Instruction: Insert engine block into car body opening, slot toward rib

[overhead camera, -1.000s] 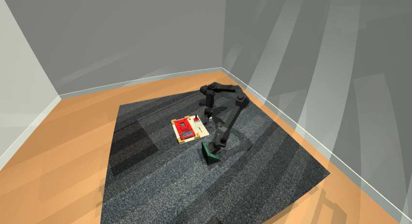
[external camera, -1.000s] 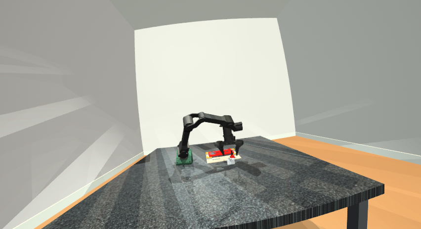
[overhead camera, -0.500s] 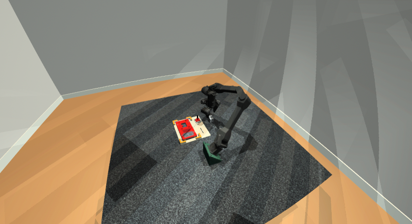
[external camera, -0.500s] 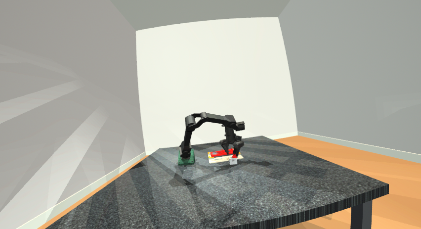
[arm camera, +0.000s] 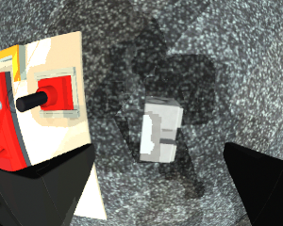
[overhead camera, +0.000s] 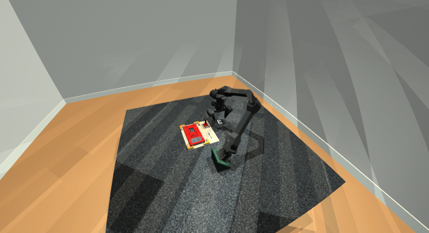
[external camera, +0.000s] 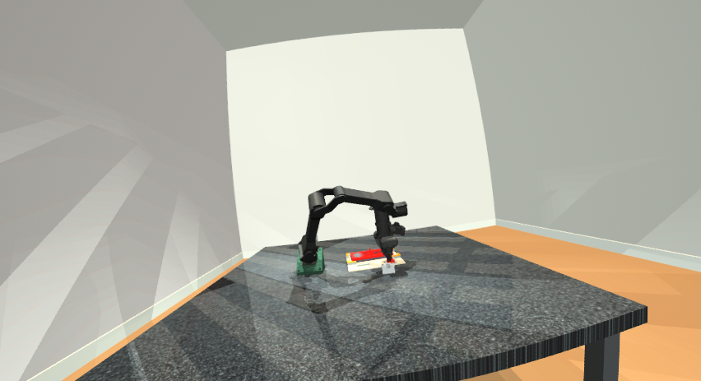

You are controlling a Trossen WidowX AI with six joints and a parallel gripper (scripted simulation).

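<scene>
Now: gripper tip 4 cm above the grey engine block.
</scene>
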